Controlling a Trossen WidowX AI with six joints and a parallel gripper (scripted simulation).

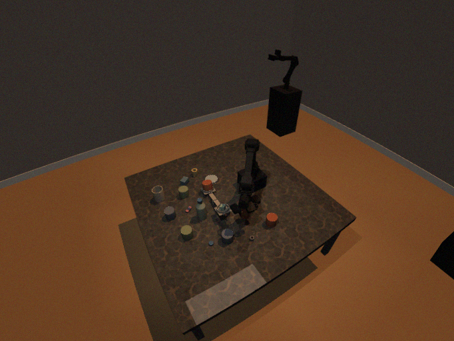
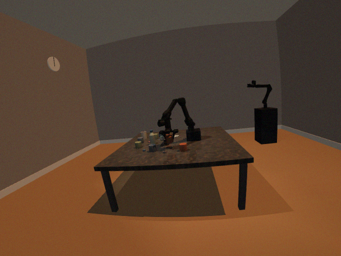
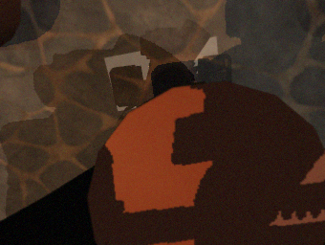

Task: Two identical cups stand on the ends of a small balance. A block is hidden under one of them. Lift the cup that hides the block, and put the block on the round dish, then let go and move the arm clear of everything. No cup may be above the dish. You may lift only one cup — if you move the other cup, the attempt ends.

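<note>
Right now my gripper tip is 48 cm to the left of the round blue-grey dish and 8 cm above it. Also, from my gripper tip: white mug (49 cm to the right, 42 cm ahead, 4 cm below); then balance beam (23 cm to the right, 9 cm ahead, 4 cm below); then bottle (22 cm ahead, 18 cm to the right, 3 cm above).
</note>
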